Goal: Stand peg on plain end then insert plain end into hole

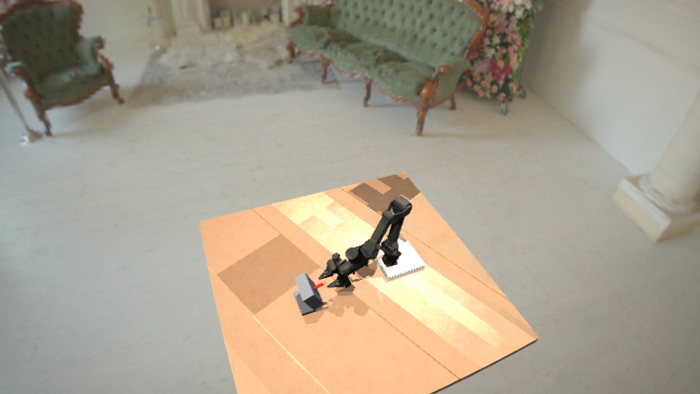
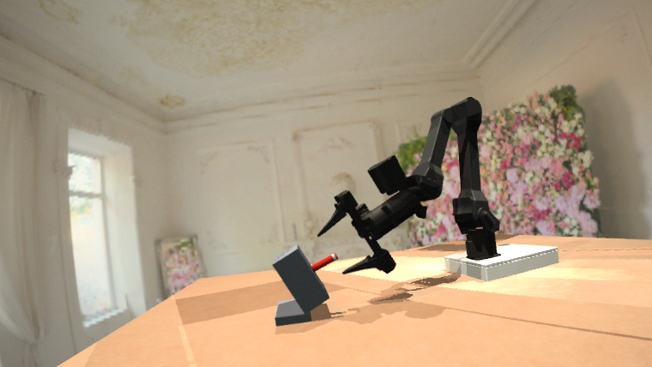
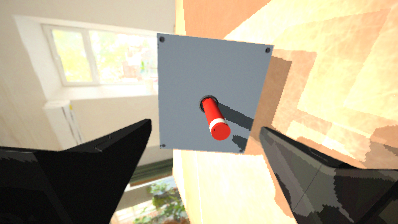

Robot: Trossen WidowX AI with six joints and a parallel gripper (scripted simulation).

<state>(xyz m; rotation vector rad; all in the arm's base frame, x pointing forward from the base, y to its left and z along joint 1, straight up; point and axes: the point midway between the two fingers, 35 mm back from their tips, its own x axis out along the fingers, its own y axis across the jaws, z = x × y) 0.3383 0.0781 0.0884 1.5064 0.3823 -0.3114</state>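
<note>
Now: the red peg 1 cm below my gripper tip and 1 cm ahead of it. Also, from my gripper tip: grey sloped panel 6 cm ahead, 3 cm below; grey foot 10 cm below, 9 cm ahead.
</note>
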